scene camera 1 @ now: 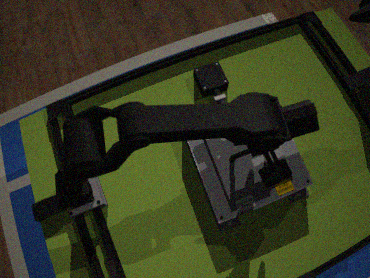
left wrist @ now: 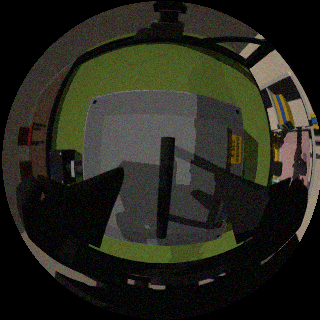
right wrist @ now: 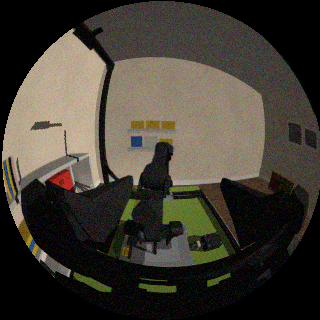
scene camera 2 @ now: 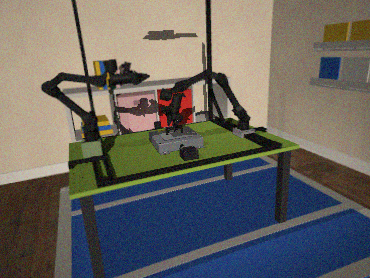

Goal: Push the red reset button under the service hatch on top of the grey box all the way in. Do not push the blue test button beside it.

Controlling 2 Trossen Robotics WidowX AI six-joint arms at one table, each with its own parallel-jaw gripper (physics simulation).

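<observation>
The grey box [scene camera 1: 216,212] [scene camera 2: 175,146] [left wrist: 145,103] stands on the table. Its hatch lid [left wrist: 142,137] looks closed and flat, with a black bar handle [scene camera 1: 232,182] [left wrist: 164,195] standing on it. The red and blue buttons do not show in any view. My left gripper [scene camera 2: 174,131] [left wrist: 170,172] [right wrist: 153,244] is low over the lid, open, with the handle between its spread fingers. Whether a finger touches the handle or lid is too dark to tell. My right gripper [scene camera 2: 147,76] [right wrist: 178,182] is open and empty, high above the table.
A small black block [scene camera 1: 211,77] [scene camera 2: 190,152] [left wrist: 61,166] with a pale connector lies beside the box. A yellow label [scene camera 1: 284,187] [left wrist: 235,149] is on the box's edge. Black rails [scene camera 2: 145,176] run along the green table's edges. My left arm hides part of the box in scene camera 1.
</observation>
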